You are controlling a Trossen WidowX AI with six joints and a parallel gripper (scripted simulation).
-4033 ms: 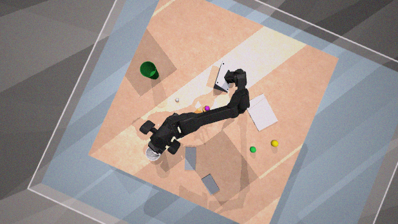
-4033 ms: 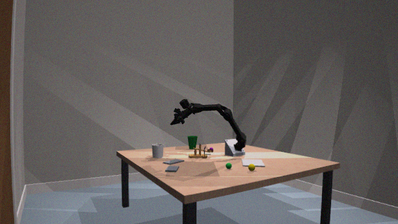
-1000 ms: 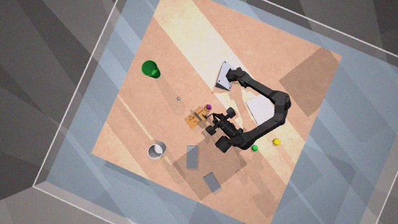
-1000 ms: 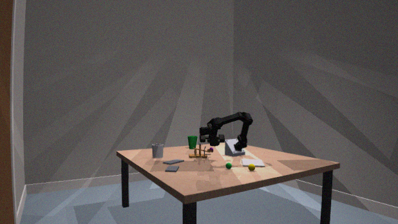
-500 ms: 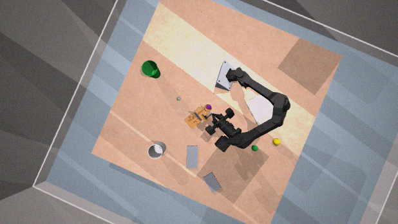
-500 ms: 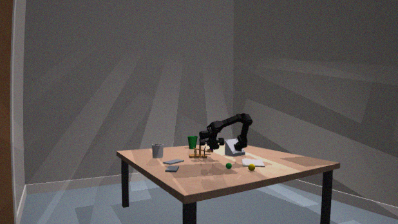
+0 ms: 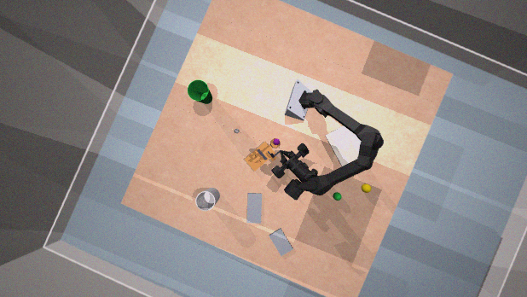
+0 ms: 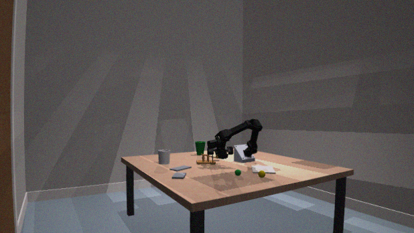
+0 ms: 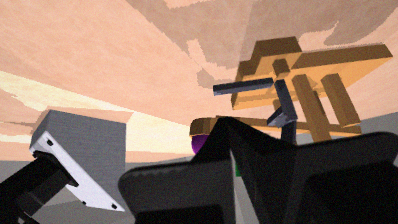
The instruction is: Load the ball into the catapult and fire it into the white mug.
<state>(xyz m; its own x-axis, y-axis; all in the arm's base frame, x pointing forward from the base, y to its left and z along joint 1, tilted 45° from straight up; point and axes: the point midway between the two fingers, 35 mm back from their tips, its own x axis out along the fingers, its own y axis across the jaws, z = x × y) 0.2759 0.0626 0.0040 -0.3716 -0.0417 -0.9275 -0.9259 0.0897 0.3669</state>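
The purple ball lies 40 mm to the right of my gripper tip and 30 mm behind it. Round my gripper tip: small grey ball 240 mm to the right, 40 mm below, 20 mm ahead; then white sheet 290 mm to the left, 190 mm behind, 50 mm below; then orange catapult 40 mm to the right, 40 mm ahead.
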